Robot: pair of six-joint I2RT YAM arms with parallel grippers.
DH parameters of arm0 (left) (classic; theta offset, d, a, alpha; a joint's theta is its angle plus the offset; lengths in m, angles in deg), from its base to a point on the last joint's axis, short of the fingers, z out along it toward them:
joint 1: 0 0.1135 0.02 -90
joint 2: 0 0 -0.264 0
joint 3: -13.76 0 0.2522 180
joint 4: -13.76 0 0.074 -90
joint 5: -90 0 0 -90
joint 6: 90 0.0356 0 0
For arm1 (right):
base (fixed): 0 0 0 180
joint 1: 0 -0.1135 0.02 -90
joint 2: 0 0 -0.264 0
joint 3: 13.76 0 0.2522 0
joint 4: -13.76 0 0.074 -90
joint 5: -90 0 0 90
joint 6: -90 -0.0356 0 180
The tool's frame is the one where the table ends.
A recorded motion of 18 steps. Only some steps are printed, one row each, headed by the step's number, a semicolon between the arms.
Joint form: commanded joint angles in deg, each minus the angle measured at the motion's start. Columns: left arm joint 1, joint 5, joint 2, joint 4, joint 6, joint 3; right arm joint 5, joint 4, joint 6, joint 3, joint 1, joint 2.
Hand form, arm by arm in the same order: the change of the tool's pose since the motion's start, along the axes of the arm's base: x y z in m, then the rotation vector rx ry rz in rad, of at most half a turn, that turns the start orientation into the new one. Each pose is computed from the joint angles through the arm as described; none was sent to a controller.
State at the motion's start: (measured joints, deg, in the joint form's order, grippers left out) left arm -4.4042 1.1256 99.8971 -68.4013 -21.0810 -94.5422; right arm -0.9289 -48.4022 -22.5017 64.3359 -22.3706 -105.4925
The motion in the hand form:
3: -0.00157 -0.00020 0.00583 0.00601 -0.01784 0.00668; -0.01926 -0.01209 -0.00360 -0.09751 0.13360 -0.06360
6: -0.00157 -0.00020 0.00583 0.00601 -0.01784 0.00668; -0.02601 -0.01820 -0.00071 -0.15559 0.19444 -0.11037
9: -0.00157 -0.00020 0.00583 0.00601 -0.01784 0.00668; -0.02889 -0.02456 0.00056 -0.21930 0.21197 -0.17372
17: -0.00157 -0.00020 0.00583 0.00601 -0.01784 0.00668; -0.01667 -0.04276 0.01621 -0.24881 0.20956 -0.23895
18: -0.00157 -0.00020 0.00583 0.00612 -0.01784 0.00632; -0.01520 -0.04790 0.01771 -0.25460 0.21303 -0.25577
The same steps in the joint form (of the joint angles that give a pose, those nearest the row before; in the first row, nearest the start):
3: -0.11 0.55 -0.57 -0.13 -0.35 -0.54; -2.05 -7.91 -3.30 -1.79 0.50 0.39
6: -0.11 0.55 -0.57 -0.13 -0.35 -0.54; -3.48 -12.81 -5.79 -1.62 0.96 0.48
9: -0.11 0.55 -0.57 -0.13 -0.35 -0.54; -6.01 -15.41 -9.22 -1.66 1.64 0.48
17: -0.11 0.55 -0.57 -0.13 -0.35 -0.54; -8.17 -19.58 -9.31 1.97 5.66 0.68
18: -0.11 0.55 -0.57 -0.13 -0.33 -0.54; -8.55 -20.15 -9.33 2.27 6.69 0.70

